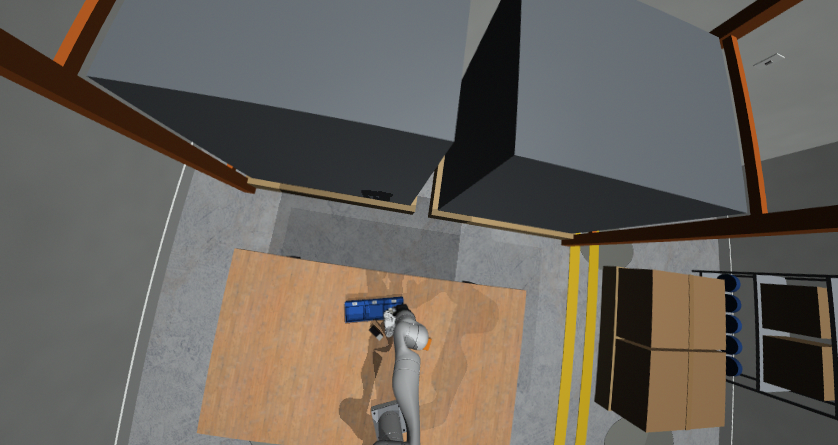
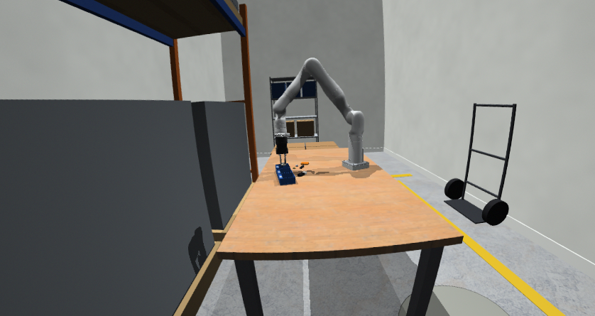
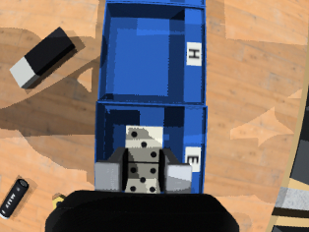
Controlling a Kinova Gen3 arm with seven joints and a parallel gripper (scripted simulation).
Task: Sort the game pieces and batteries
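My hand is 12 cm past the dark cylindrical battery, 8 cm to the left of it and 6 cm above it. From my hand the other things lie so: brass nut: 7 cm behind, 7 cm to the right, 7 cm below; white domino: 1 cm below; blue three-part bin: 1 cm behind, 8 cm to the left, 5 cm below.
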